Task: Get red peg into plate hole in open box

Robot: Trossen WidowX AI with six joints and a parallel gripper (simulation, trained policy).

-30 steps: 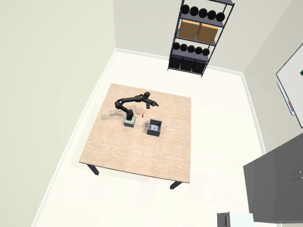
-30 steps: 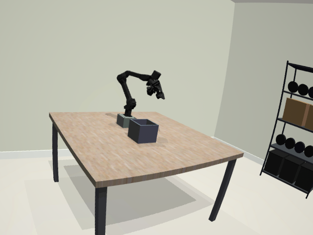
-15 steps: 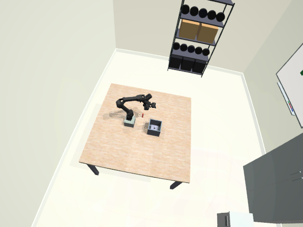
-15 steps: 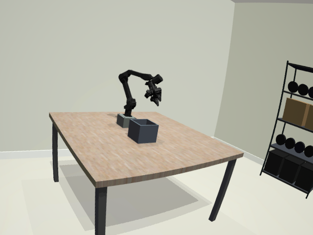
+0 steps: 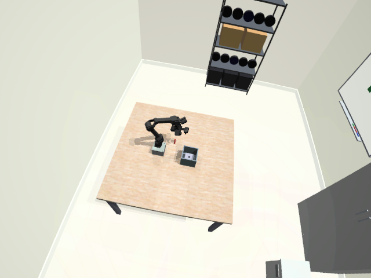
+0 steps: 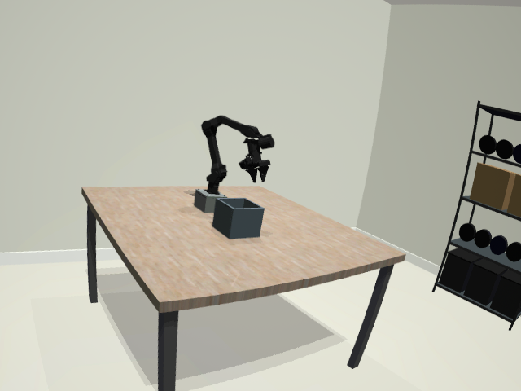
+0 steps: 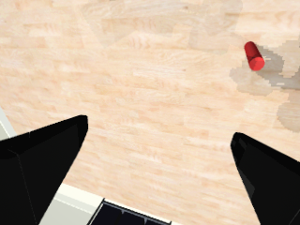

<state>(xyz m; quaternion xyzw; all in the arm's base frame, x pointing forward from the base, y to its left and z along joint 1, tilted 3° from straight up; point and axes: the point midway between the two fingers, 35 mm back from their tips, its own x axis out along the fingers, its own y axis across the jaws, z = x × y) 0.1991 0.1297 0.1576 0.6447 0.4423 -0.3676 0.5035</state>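
The red peg is 60 mm behind my gripper tip, 10 mm to the right of it and 160 mm below it. The rest, counted from my gripper tip: pale plate (140 mm ahead, 170 mm to the right, 160 mm below).
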